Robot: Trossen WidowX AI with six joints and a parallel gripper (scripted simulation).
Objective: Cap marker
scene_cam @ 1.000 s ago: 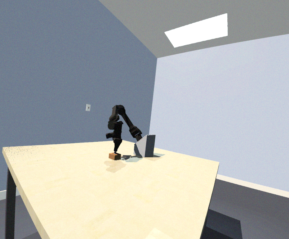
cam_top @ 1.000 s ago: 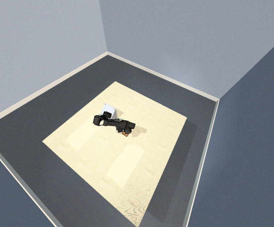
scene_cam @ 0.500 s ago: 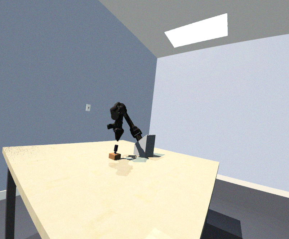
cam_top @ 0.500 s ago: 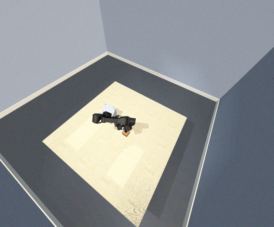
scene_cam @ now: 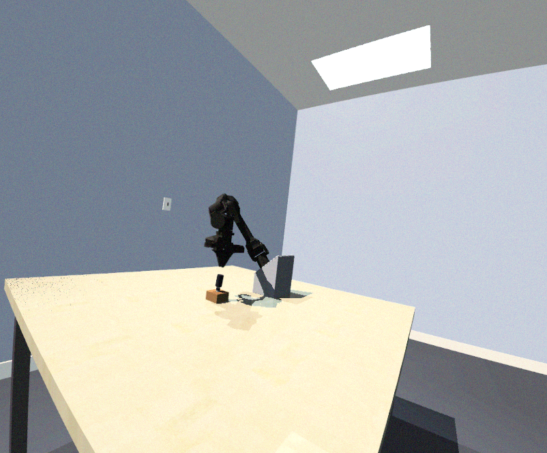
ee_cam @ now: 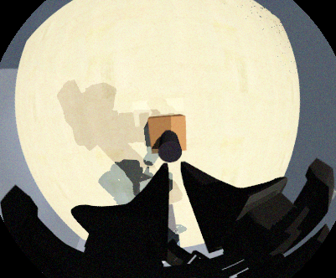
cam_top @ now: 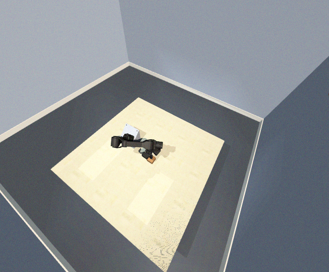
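Right now my gripper tip is 5 cm above the dark marker cap.
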